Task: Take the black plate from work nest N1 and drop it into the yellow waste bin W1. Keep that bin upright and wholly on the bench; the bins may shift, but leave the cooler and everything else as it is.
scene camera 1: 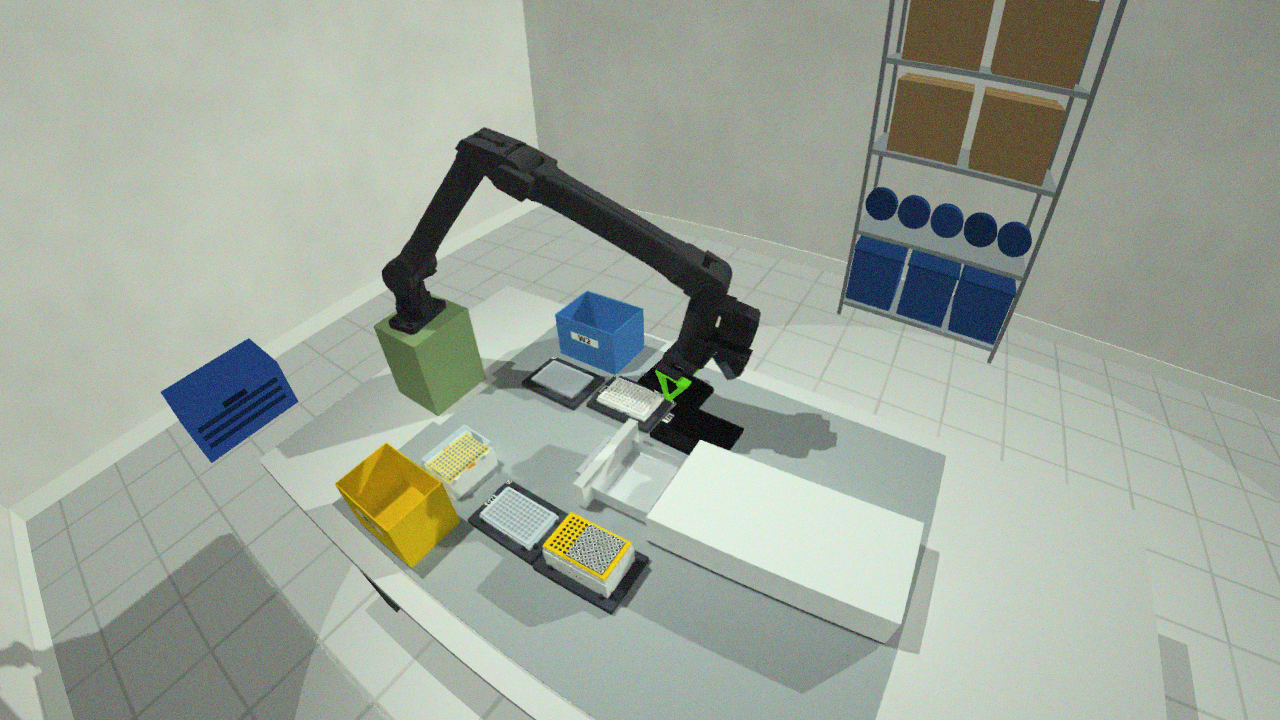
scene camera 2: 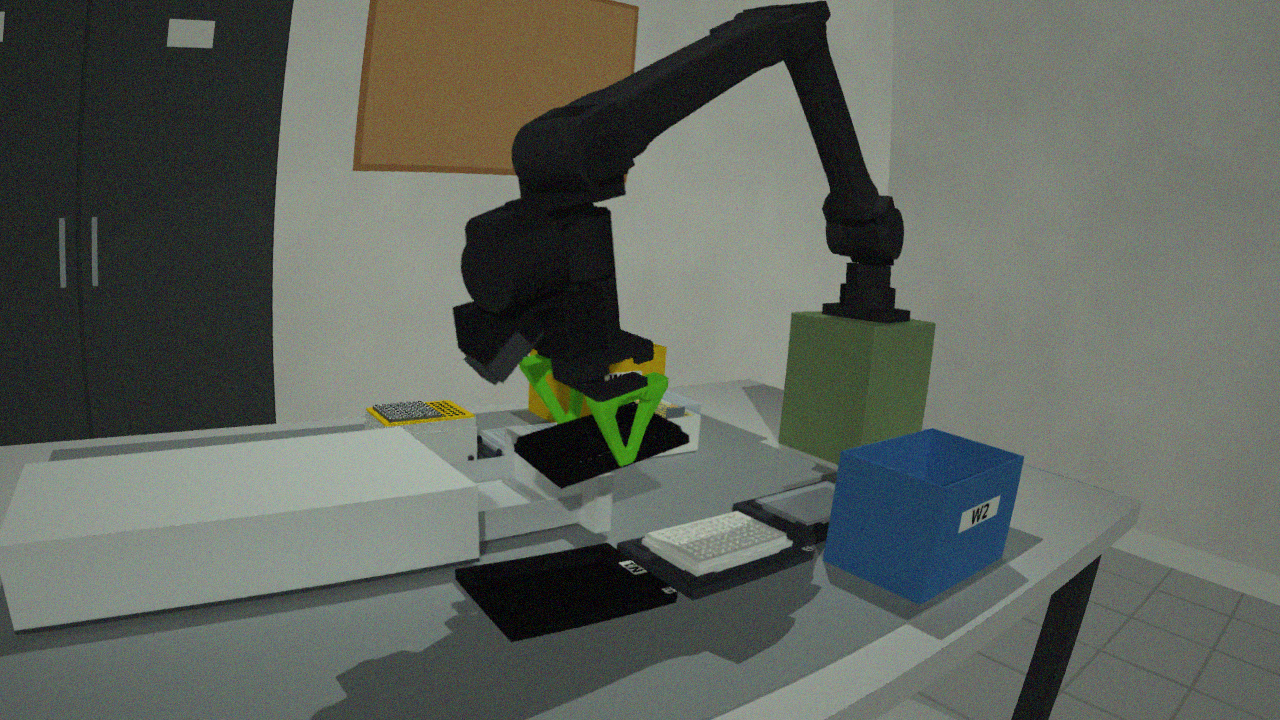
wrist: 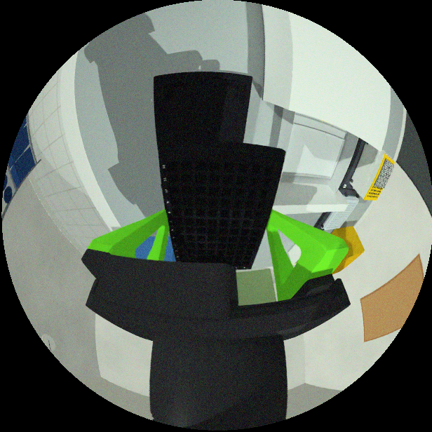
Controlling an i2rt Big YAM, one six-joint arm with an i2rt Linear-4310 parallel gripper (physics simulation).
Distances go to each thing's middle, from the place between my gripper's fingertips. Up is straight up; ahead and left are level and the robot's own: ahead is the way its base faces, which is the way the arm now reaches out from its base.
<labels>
Right now the work nest N1 [scene camera 2: 575,590] is 12 cm below my hand, 4 cm ahead of it and 1 cm to the left of it. Round my hand: blue bin W2 [scene camera 2: 916,514]: 29 cm behind, 20 cm to the left, 7 cm below; black plate [scene camera 2: 574,451]: right at my hand; drawer [scene camera 2: 514,498]: 17 cm to the right, 9 cm below, 2 cm ahead.
</labels>
